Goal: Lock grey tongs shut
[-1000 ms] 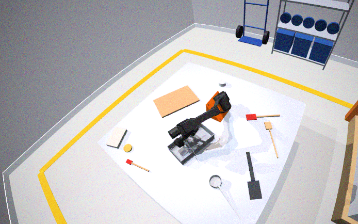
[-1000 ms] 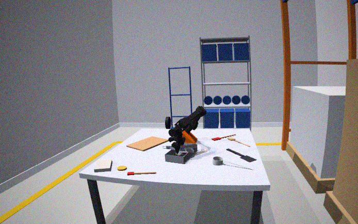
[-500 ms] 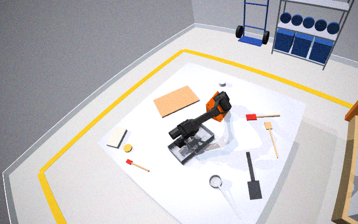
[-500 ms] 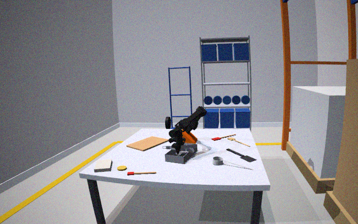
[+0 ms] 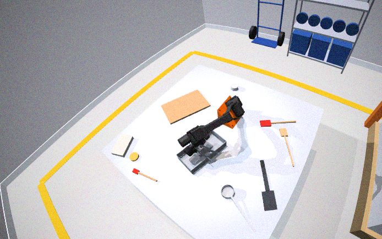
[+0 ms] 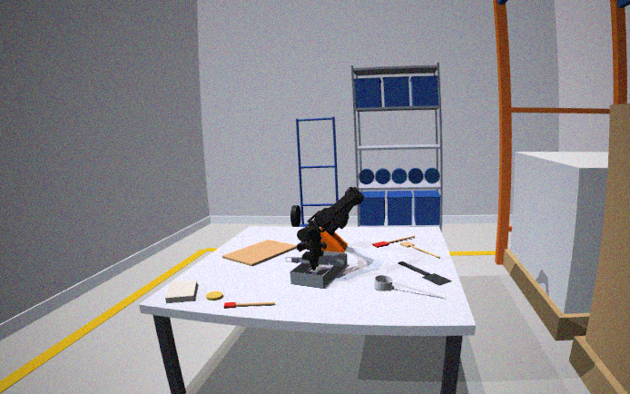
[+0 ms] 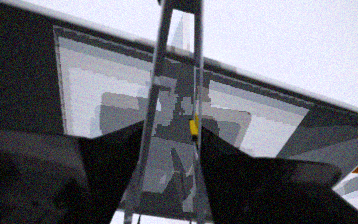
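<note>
Now: the grey roasting tin 20 mm to the left of my gripper tip and 10 mm behind it. Round my gripper tip: wooden board: 400 mm to the right, 250 mm behind, 20 mm below; then yellow disc: 340 mm to the right, 340 mm ahead, 20 mm below; then dark turner: 490 mm to the left, 70 mm behind, 30 mm below.
</note>
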